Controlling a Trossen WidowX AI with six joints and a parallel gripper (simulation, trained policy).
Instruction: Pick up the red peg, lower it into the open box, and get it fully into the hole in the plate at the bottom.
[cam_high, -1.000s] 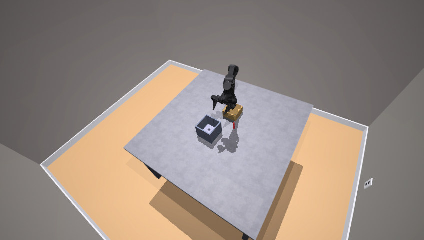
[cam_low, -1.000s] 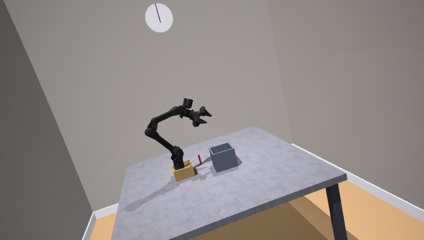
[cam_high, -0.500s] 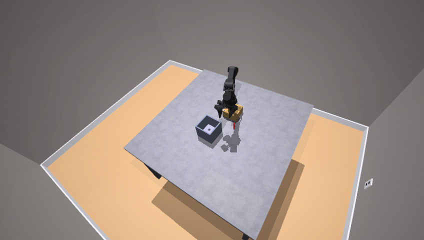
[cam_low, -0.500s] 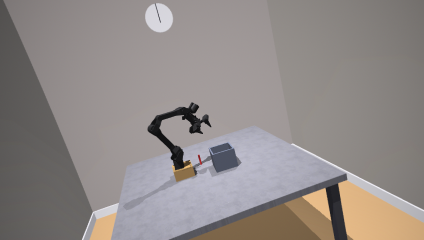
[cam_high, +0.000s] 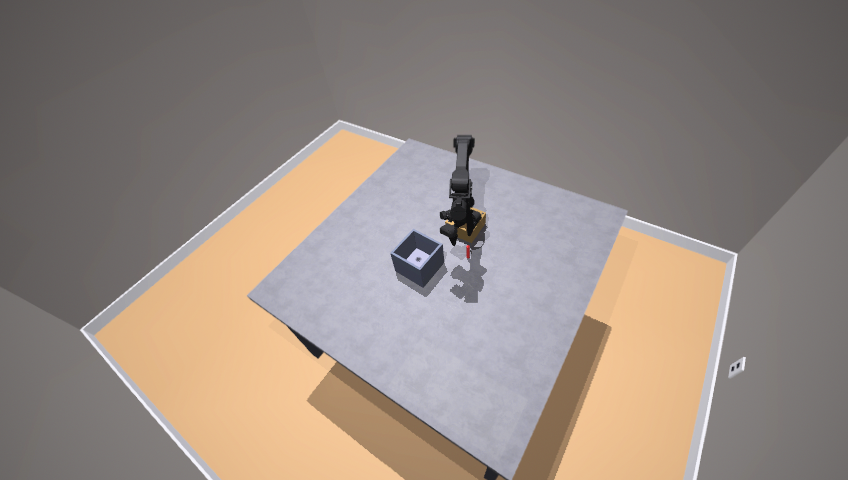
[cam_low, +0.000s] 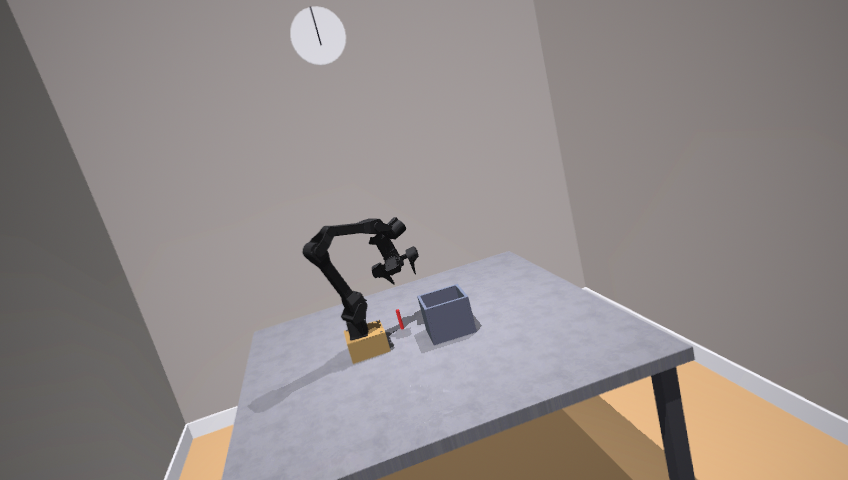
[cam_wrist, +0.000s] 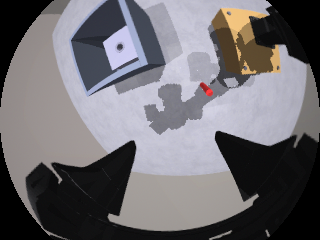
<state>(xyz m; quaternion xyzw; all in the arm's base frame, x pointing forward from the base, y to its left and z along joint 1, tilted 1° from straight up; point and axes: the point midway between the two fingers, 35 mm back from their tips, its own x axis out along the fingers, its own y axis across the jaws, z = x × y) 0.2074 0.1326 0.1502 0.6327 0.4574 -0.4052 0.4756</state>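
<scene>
Right now my gripper tip is 15 cm above the red peg, 6 cm past it and 1 cm to the left of it. From my gripper tip the other things lie so: plate 16 cm to the right, 14 cm below, 11 cm ahead.
</scene>
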